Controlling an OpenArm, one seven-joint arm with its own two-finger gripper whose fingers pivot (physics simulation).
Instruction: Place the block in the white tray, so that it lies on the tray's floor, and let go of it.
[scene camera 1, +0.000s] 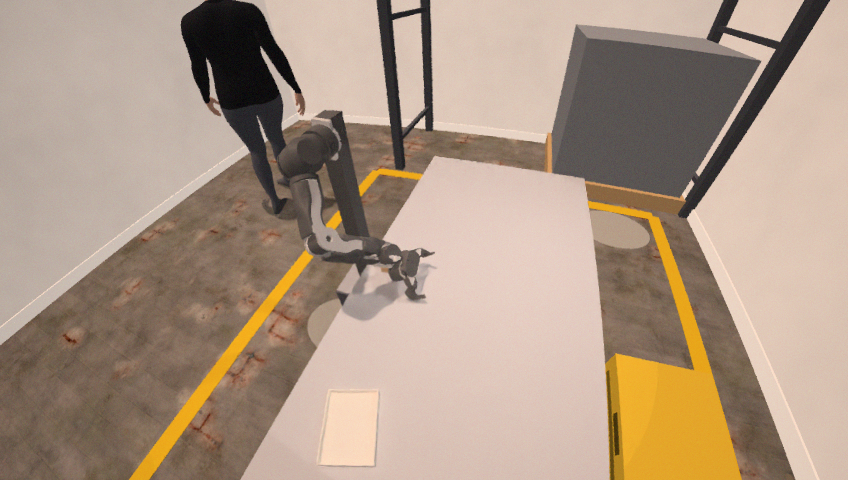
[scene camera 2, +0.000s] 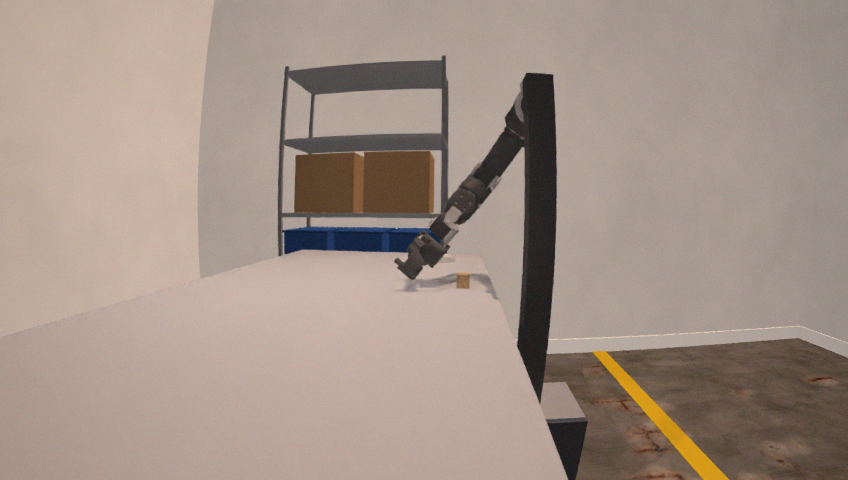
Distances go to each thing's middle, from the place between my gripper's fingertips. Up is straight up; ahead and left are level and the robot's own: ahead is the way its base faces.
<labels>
Now: hand 30 mm past the white tray (scene camera 1: 349, 432), 480 mm to the left of it and 20 mm above it.
</labels>
